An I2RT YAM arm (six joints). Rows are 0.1 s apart.
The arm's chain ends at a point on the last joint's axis. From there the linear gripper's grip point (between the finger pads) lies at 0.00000 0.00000 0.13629 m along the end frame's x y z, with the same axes.
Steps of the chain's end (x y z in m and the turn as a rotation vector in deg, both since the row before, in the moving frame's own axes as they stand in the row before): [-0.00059 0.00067 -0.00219 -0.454 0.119 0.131]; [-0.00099 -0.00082 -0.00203 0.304 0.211 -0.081]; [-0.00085 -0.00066 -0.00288 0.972 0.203 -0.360]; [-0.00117 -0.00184 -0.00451 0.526 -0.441 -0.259]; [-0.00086 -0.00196 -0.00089 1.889 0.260 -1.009]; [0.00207 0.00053 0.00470 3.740 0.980 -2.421]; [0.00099 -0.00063 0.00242 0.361 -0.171 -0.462]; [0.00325 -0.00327 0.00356 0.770 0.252 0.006]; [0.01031 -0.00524 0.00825 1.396 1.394 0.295]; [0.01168 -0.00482 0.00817 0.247 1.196 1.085]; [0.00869 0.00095 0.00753 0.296 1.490 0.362]
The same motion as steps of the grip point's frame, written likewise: [-0.00031 0.00175 -0.00219 -0.454 0.119 0.131]; [-0.00049 -0.00154 -0.00203 0.304 0.211 -0.081]; [-0.00037 -0.00297 -0.00290 0.972 0.203 -0.360]; [-0.00222 -0.00309 -0.00452 0.526 -0.441 -0.259]; [-0.00028 -0.00646 -0.00097 1.889 0.260 -1.009]; [0.00421 -0.00841 0.00439 3.740 0.980 -2.421]; [0.00058 -0.00149 0.00242 0.361 -0.171 -0.462]; [0.00385 -0.00510 0.00355 0.770 0.252 0.006]; [0.01363 -0.00855 0.00817 1.396 1.394 0.295]; [0.01453 -0.00538 0.00814 0.247 1.196 1.085]; [0.01224 0.00026 0.00748 0.296 1.490 0.362]
